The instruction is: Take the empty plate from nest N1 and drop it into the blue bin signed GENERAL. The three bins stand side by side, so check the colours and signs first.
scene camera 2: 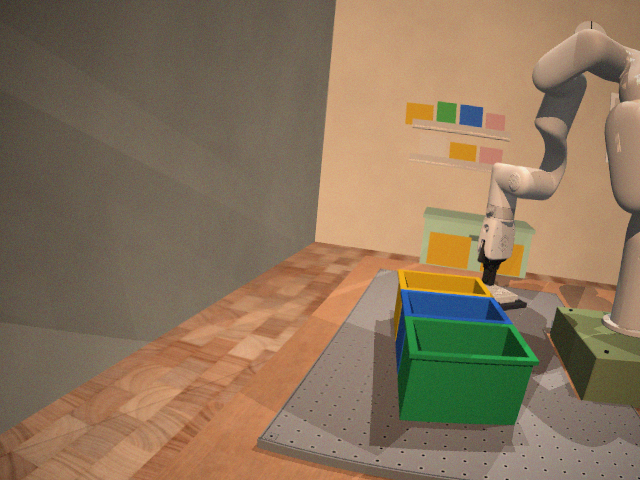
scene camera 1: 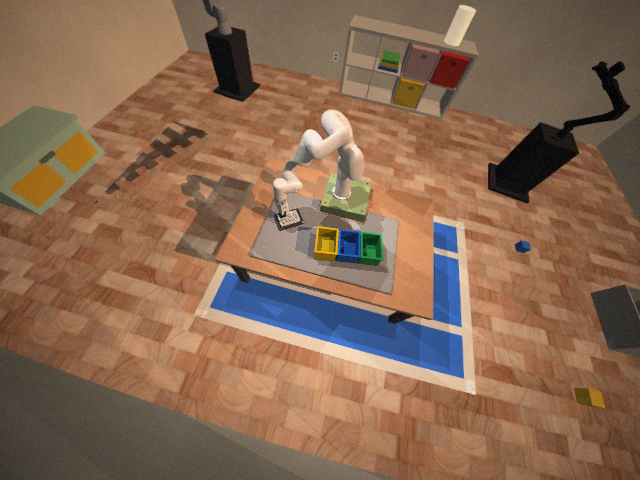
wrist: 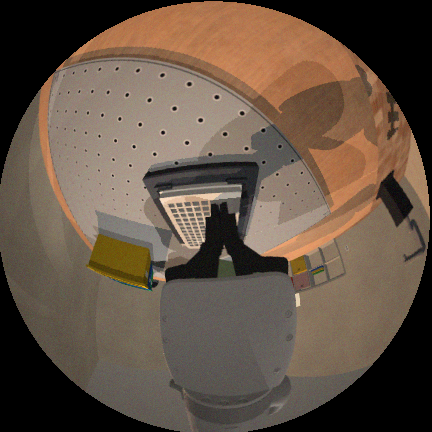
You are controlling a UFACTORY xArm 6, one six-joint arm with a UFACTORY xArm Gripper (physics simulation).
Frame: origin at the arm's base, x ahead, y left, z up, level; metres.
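Seen in the pictures: gripper, fingertip midpoint: (scene camera 2: 487, 283) (scene camera 1: 282, 216) (wrist: 220, 210); arm's base, link origin: (scene camera 2: 630, 327) (scene camera 1: 341, 192).
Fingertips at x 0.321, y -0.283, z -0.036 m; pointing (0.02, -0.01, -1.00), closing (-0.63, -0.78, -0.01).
Pixels of each thing's middle, then the offset from my fingertips to it. Level surfaces: height alone.
- dark nest, body centre: (wrist: 206, 218) (scene camera 2: 489, 295) (scene camera 1: 289, 219) 0.018 m down, 0.012 m back, 0.041 m left
- blue bin, body centre: (scene camera 2: 448, 334) (wrist: 130, 271) (scene camera 1: 347, 246) 0.023 m up, 0.042 m ahead, 0.452 m left
- grey perforated mat, surface height: 0.027 m down
- wooden table, surface height: 0.040 m down
A pale plate with a grid of wells (scene camera 1: 288, 219) (scene camera 2: 504, 294) (wrist: 186, 220) lies in a dark nest (scene camera 2: 518, 305) (wrist: 200, 174) at the left of the mat; no N1 label is legible. My gripper (scene camera 1: 283, 214) (scene camera 2: 488, 283) (wrist: 220, 210) is shut and empty, its fingertips together over the plate, hiding part of the wells. Whether the tips touch the plate is unclear. The blue bin (scene camera 1: 349, 244) (scene camera 2: 449, 305) stands between the yellow bin (scene camera 1: 326, 242) (scene camera 2: 442, 283) (wrist: 120, 259) and the green bin (scene camera 1: 371, 247) (scene camera 2: 465, 392). No signs are legible.
The bins stand side by side on the grey perforated mat (scene camera 1: 279, 248) (scene camera 2: 330, 392) (wrist: 100, 130), right of the nest in scene camera 1. The green base block (scene camera 1: 343, 209) (scene camera 2: 594, 361) of the arm stands behind the mat. The wooden table (scene camera 1: 413, 289) extends around the mat.
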